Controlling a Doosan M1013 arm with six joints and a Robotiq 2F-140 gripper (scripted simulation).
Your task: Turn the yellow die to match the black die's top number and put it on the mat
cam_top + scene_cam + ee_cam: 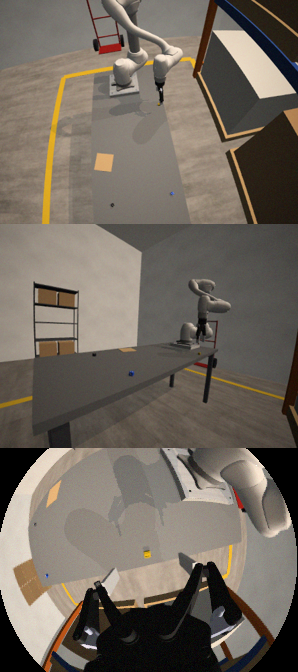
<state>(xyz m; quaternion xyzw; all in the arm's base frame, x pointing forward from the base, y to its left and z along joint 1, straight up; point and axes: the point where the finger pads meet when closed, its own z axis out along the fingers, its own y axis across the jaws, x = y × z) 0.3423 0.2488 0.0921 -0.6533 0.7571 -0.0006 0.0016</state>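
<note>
Now: hand 120 mm above the yellow die. From my hand the other things lie so: blue die 760 mm ahead, 160 mm to the right, 120 mm below; tan mat 590 mm to the right, 380 mm ahead, 130 mm below; black die 720 mm ahead, 590 mm to the right, 120 mm below.
</note>
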